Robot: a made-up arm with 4 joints.
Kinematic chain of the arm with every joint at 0, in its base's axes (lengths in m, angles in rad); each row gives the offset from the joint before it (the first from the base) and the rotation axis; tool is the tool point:
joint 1: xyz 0 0 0.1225 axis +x
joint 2: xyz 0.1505 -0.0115 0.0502 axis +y
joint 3: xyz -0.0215 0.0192 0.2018 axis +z
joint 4: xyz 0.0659 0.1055 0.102 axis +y
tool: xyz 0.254 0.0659 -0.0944
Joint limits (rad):
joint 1: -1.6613..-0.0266
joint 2: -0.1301..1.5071
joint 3: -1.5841..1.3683
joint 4: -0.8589..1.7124
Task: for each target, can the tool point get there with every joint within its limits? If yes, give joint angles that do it. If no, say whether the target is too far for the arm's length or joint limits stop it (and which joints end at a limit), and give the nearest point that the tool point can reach.
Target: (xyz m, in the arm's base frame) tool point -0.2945 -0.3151 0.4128
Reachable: no: joint limits stop it (at a limit: joint 1, joint 3, joint 4) | nearest point -0.0380 -0.0160 0.2713 | short by 0.419 m
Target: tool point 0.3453 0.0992 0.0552
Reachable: yes | joints -0.1867 0.7475 -0.3293 0.7581
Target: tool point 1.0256 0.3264 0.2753
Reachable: no: too far | nearest point 0.6631 0.2104 0.2210 | short by 0.385 m
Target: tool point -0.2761 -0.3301 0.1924
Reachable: no: joint limits stop it (at a limit: joint 1, joint 2, joint 3, joint 4) | nearest point -0.0585 -0.0176 0.2121 | short by 0.381 m
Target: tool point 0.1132 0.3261 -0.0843
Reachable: yes | joints -1.0779 0.0051 1.0733 0.2978
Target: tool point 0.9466 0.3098 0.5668
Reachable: no: too far | nearest point 0.6133 0.1925 0.3985 | short by 0.391 m
